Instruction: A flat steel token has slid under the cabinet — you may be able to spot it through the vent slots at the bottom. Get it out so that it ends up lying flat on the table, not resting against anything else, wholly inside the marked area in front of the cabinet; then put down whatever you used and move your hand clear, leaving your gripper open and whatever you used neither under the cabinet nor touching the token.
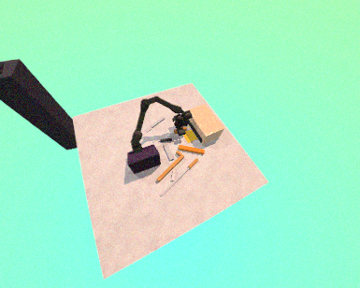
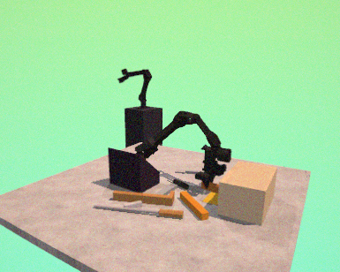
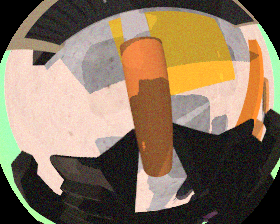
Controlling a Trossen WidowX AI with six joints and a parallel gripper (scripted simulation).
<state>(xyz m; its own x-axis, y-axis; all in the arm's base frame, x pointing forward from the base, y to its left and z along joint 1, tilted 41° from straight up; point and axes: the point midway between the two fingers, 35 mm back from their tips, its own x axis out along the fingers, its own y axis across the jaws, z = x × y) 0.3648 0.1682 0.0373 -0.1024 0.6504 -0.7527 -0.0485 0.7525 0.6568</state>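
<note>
Right now the dark-handled tool is 170 mm behind my gripper tip and 60 mm to the right of it. Round my gripper tip: orange bar (210 mm to the right, 50 mm ahead, 10 mm above).
</note>
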